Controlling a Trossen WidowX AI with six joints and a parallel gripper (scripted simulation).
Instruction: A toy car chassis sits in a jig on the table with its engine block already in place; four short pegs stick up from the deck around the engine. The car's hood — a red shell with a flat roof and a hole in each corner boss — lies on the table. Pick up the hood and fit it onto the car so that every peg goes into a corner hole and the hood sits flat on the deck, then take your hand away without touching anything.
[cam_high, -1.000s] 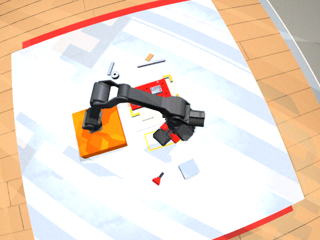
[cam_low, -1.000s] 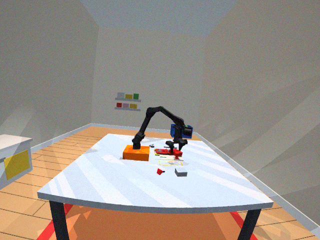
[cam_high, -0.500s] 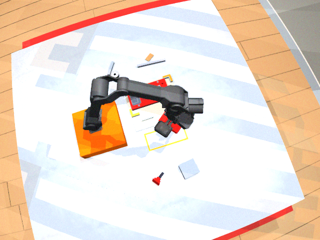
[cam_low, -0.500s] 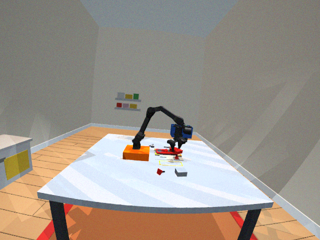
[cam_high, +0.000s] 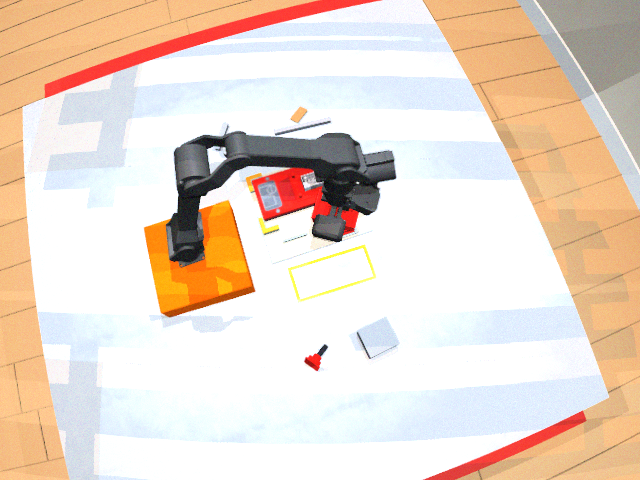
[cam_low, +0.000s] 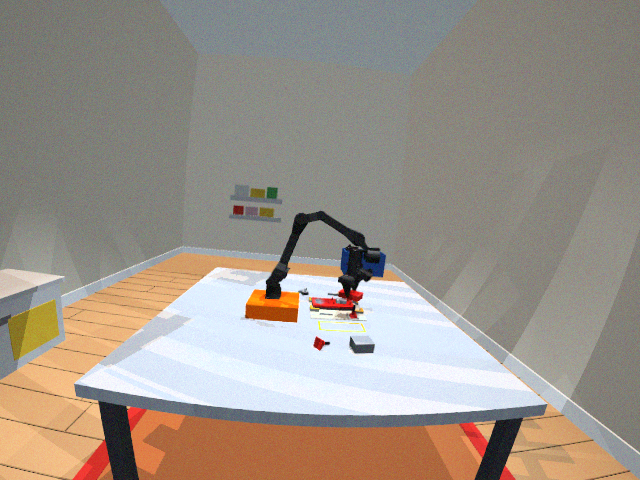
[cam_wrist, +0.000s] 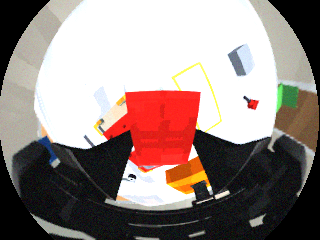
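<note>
Right now my gripper tip is 1 cm past the engine block, 12 cm to the right of it and 8 cm above it. From my gripper tip the other things lie so: grey block (1 cm behind, 28 cm to the right, 9 cm below); then red hood (1 cm above); then grey bar (2 cm ahead, 29 cm to the left, 10 cm below).
</note>
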